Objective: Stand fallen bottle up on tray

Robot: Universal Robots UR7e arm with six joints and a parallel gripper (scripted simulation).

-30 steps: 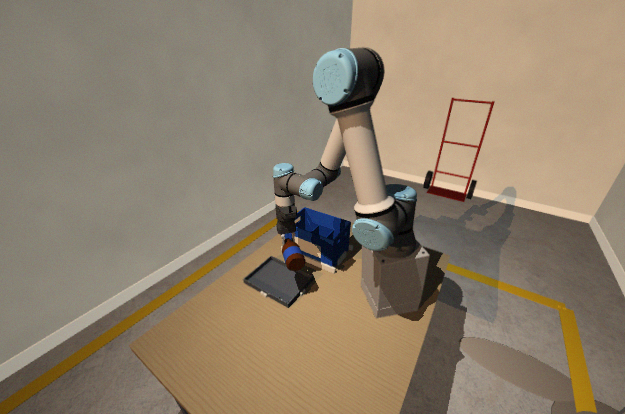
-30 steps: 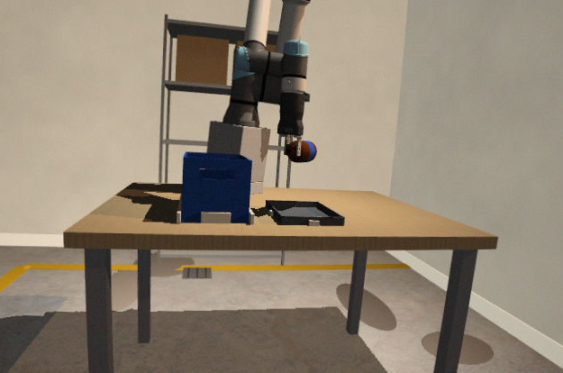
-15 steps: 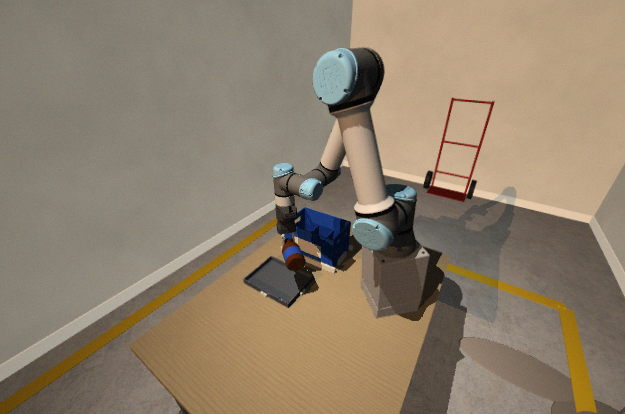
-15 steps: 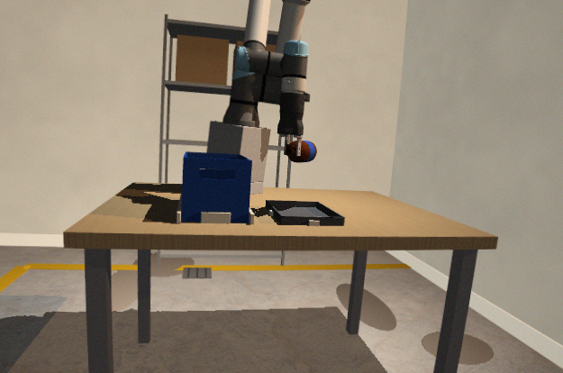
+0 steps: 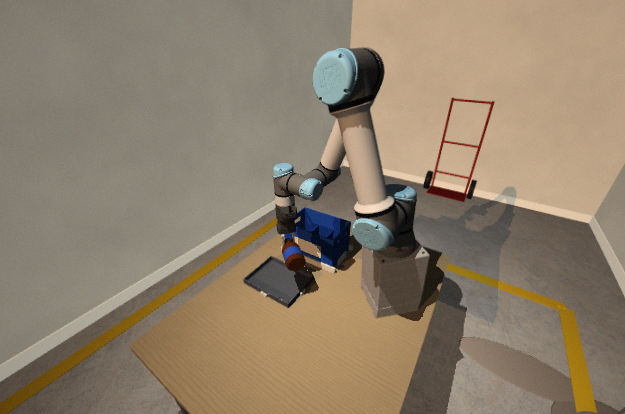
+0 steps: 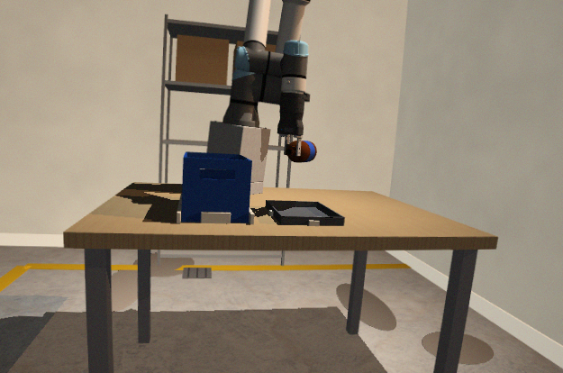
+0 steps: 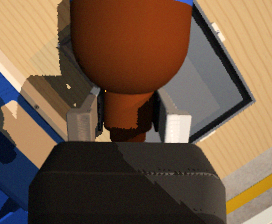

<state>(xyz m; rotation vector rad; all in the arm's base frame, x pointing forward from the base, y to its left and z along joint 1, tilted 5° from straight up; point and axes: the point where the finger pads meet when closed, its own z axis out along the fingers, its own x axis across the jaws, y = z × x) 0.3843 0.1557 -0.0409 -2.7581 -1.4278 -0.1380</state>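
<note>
Now: hand 4 cm past the brown bottle, 3 cm to the right of it and 1 cm above it. From my hand the other things lie so: tray: 3 cm ahead, 4 cm to the left, 19 cm below; then blue crate: 2 cm ahead, 24 cm to the right, 12 cm below.
</note>
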